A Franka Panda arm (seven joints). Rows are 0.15 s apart.
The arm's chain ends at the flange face. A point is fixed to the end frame.
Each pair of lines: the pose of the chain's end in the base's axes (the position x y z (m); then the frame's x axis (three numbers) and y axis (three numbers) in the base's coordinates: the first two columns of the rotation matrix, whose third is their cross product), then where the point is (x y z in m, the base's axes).
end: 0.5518 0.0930 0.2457 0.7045 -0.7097 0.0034 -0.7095 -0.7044 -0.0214
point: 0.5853 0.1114 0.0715
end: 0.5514 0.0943 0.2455 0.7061 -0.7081 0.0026 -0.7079 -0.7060 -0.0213
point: 0.5848 0.1128 0.0713
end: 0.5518 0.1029 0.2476 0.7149 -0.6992 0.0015 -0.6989 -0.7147 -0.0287
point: 0.5857 0.1229 0.0736
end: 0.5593 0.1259 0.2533 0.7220 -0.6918 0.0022 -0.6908 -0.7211 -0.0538
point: 0.5961 0.1493 0.0804
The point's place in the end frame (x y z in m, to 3 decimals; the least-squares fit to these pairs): 0.010 -0.033 0.175
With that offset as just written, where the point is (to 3 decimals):
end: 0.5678 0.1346 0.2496 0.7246 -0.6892 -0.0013 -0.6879 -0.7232 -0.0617
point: 0.605 0.160 0.077
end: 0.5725 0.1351 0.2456 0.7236 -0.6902 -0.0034 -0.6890 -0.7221 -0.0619
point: 0.610 0.160 0.073
